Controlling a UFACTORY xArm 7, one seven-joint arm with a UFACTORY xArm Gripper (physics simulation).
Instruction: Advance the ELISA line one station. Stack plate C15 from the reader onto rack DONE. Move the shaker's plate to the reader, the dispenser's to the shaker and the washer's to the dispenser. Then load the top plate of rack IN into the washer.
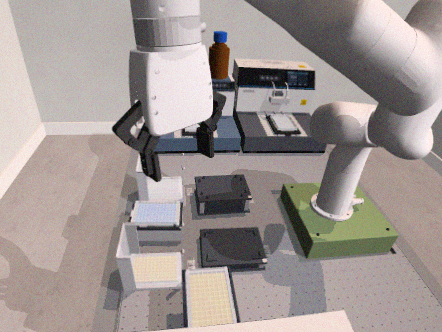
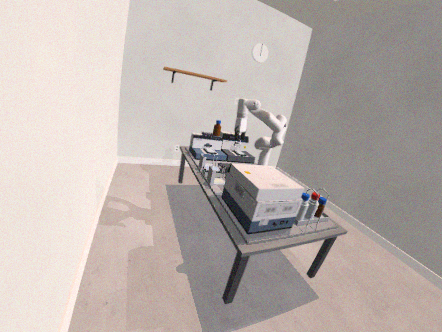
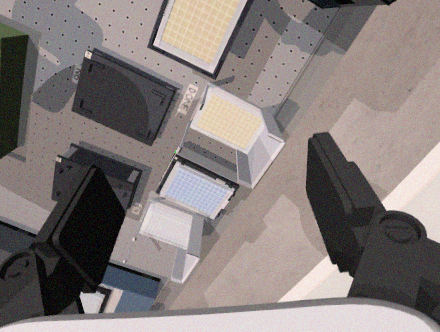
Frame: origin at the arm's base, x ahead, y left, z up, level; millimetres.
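Seen in the pictures: gripper, fingertip midpoint: [image 1: 181, 165] [image 2: 239, 140] [image 3: 206, 176]; arm's base, link origin: [image 1: 330, 207].
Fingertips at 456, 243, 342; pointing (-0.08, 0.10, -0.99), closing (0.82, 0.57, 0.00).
Pixels of each thing's top centre, then the offset from my fingertips to it, as dx, dy, dz. "spot": a spot on its surface instead.
- reader, top centre: [image 2: 265, 174] -43, +337, -124
- rack DONE, top centre: [image 3: 229, 149] [image 1: 151, 237] [image 2: 219, 168] +65, -105, -266
- blue plate, top centre: [image 3: 196, 194] [image 1: 156, 210] +63, -250, -325
- amber bottle, surface spot: [image 1: 219, 60] [image 2: 218, 129] spot: -184, -864, -85
My gripper [image 1: 182, 166] [image 3: 206, 176] is open and empty, high above the row of racks. A yellow plate [image 1: 210, 297] [image 3: 200, 30] lies on the reader's extended carrier; the reader [image 2: 265, 192] is the large box. Another yellow plate [image 1: 156, 269] [image 3: 227, 120] sits in rack DONE [image 1: 126, 247] [image 3: 272, 150]. A blue plate [image 1: 156, 213] [image 3: 197, 190] is on the shaker. A white plate [image 1: 165, 189] [image 3: 167, 224] is in rack IN. The dispenser [image 1: 227, 140] [image 3: 137, 282] holds a plate, partly hidden by the gripper. A white plate [image 1: 283, 123] is on the washer [image 1: 252, 140].
Two black stands [image 1: 222, 189] [image 1: 232, 246] lie right of the racks. The green arm base [image 1: 350, 235] is farther right. An amber bottle [image 1: 219, 60] [image 2: 217, 129] stands on the dispenser. Several bottles [image 2: 314, 206] stand in a wire rack beside the reader.
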